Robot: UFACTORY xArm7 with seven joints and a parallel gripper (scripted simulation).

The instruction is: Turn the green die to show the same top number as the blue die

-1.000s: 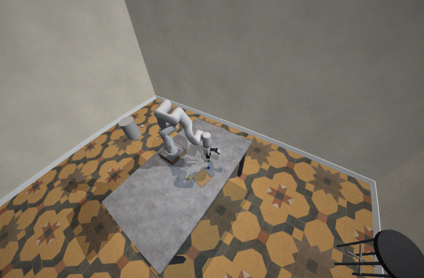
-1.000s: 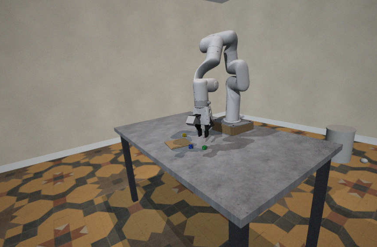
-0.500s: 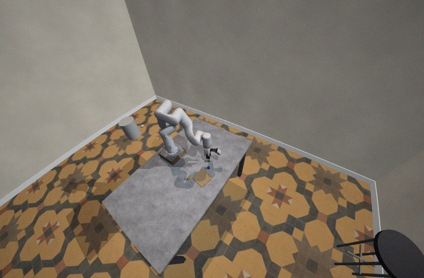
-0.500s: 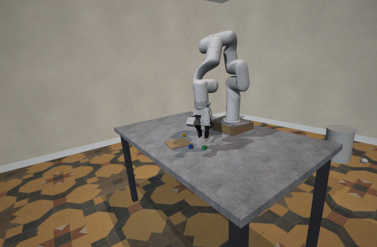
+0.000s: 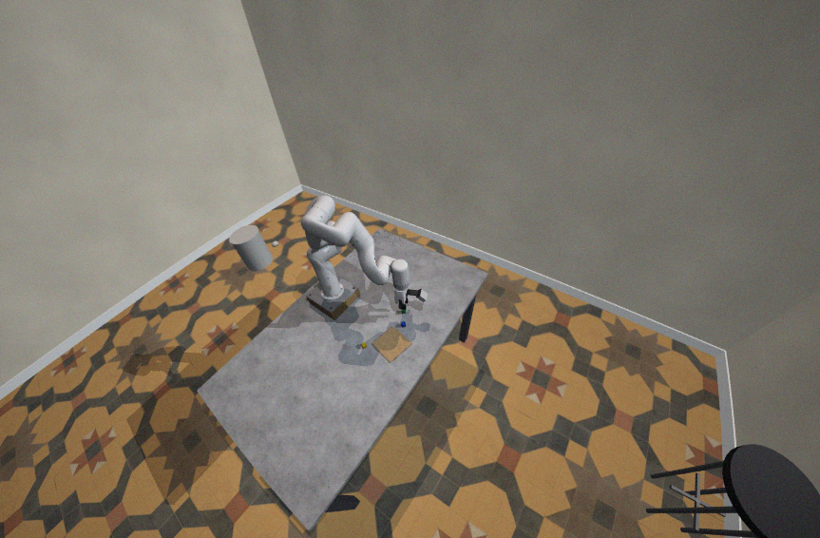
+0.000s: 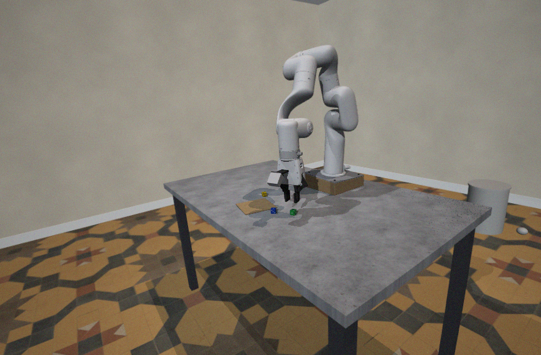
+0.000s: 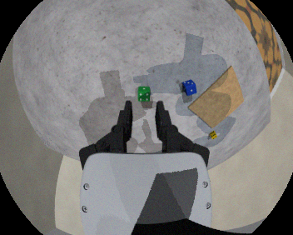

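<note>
Right now my hand is 7 cm above the green die. Also, from my hand: yellow die 28 cm to the right, 7 cm below; tan mat 17 cm to the right, 9 cm ahead, 7 cm below; blue die 7 cm below, 6 cm to the right, 6 cm ahead.
</note>
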